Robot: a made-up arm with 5 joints. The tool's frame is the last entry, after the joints. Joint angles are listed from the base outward. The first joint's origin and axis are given. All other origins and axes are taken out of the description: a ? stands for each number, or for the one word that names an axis. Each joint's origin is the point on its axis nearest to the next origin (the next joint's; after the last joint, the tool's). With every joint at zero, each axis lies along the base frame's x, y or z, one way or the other. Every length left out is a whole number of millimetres.
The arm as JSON. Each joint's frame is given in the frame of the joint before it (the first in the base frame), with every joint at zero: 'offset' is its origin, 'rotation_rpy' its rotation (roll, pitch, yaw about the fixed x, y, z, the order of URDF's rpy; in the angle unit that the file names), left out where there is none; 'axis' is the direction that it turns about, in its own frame. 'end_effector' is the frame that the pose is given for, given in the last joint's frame.
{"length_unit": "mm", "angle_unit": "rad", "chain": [
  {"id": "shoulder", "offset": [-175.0, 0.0, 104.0], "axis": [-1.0, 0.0, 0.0]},
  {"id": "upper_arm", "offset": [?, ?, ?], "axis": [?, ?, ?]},
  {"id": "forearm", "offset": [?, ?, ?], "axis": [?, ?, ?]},
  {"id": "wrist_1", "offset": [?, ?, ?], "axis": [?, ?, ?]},
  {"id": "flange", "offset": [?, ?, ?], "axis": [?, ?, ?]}
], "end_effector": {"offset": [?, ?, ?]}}
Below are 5 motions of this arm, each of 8 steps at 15 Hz.
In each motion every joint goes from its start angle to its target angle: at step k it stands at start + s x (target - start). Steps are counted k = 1, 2, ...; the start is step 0. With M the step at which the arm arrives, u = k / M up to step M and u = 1 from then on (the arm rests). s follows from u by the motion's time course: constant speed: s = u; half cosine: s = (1 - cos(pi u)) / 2; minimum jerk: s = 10 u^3 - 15 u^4 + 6 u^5.
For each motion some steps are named. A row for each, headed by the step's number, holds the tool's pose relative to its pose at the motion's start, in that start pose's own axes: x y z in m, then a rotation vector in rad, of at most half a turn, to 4 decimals.
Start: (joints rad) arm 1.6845 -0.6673 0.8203 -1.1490 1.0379
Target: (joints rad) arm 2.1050 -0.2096 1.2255 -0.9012 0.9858
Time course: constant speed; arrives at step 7
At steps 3, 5, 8:
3: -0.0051 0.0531 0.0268 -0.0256 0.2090 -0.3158
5: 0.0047 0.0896 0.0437 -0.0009 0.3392 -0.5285
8: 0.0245 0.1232 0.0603 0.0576 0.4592 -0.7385

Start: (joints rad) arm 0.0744 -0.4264 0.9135 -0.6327 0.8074
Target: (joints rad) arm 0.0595 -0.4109 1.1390 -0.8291 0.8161
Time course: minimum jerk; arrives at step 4
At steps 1, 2, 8:
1: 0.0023 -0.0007 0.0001 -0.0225 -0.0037 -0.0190
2: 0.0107 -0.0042 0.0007 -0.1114 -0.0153 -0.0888
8: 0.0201 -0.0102 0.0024 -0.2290 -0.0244 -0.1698

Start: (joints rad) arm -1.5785 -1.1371 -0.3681 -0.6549 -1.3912
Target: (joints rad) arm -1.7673 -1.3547 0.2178 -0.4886 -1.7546
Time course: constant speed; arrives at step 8
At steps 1, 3, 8:
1: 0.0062 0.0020 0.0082 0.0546 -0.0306 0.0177
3: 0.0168 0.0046 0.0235 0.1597 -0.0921 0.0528
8: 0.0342 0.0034 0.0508 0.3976 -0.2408 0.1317

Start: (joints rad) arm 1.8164 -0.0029 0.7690 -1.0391 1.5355
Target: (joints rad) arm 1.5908 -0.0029 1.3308 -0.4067 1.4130
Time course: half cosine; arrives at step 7
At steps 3, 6, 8:
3: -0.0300 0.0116 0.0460 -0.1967 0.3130 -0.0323
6: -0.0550 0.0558 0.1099 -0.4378 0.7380 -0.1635
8: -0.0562 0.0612 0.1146 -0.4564 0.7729 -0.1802

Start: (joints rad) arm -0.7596 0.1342 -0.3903 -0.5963 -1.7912
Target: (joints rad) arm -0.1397 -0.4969 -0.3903 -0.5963 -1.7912
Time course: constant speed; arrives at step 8
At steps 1, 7, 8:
1: 0.0087 0.0344 -0.0163 0.0876 0.0228 0.0635
7: 0.0128 0.2291 -0.0573 0.6768 0.1537 0.3316
8: 0.0095 0.2559 -0.0547 0.7830 0.1738 0.3554

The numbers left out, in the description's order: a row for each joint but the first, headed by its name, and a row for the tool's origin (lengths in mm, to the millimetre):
upper_arm: xyz 0.0 30.0 83.0, axis 0.0 -1.0 0.0
forearm: xyz 13.0 0.0 -84.0, axis 0.0 0.0 -1.0
wrist_1: xyz -33.0 109.0 0.0, axis 1.0 0.0 0.0
flange: xyz 0.0 153.0 -131.0, axis 0.0 0.0 -1.0
tool: xyz 101.0 -77.0 0.0

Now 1 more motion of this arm.
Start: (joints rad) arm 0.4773 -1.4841 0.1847 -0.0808 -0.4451
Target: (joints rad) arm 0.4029 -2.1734 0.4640 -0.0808 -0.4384
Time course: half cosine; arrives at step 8
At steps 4, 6, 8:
4: -0.0683 0.0014 -0.0463 0.0646 0.3456 -0.0771
6: -0.1282 -0.0010 -0.0703 0.0731 0.5957 -0.1284
8: -0.1555 -0.0031 -0.0772 0.0674 0.6998 -0.1483

